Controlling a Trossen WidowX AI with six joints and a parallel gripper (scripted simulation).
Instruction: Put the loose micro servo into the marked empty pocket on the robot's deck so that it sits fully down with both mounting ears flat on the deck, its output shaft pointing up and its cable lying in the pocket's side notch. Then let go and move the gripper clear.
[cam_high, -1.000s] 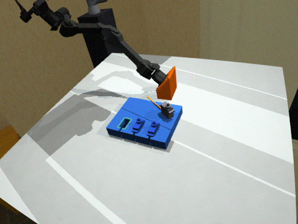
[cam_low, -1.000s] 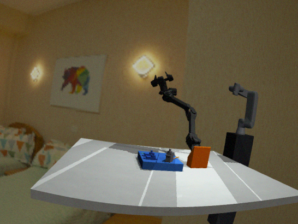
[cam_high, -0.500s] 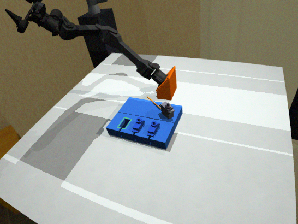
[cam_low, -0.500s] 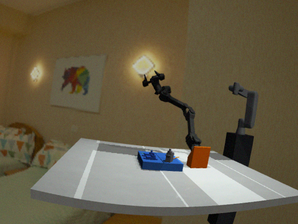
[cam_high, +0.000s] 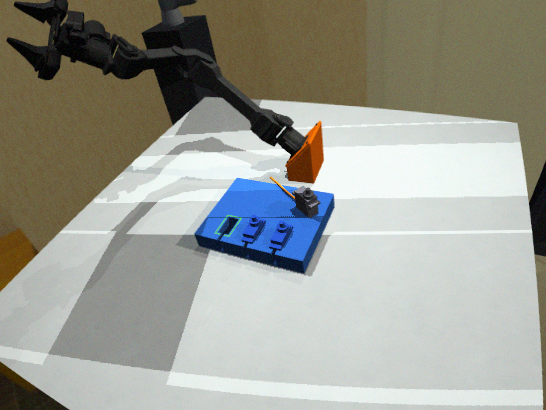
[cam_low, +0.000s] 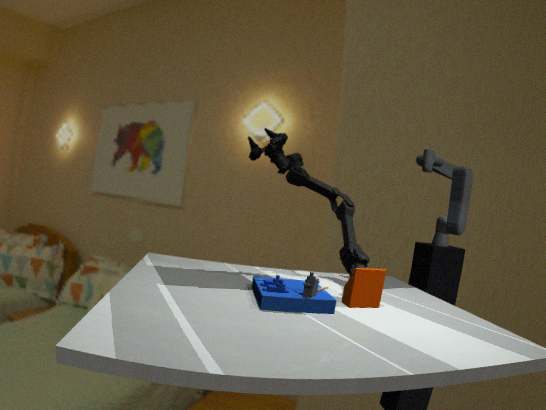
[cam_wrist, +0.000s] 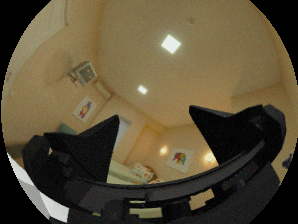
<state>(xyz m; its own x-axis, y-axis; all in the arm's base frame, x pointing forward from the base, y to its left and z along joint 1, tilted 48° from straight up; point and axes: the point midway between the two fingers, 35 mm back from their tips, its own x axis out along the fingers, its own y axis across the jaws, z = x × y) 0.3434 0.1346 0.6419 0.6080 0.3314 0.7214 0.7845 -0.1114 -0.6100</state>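
Now: gripper tip 20 cm past the blue deck, 39 cm to the right of it and 59 cm above it.
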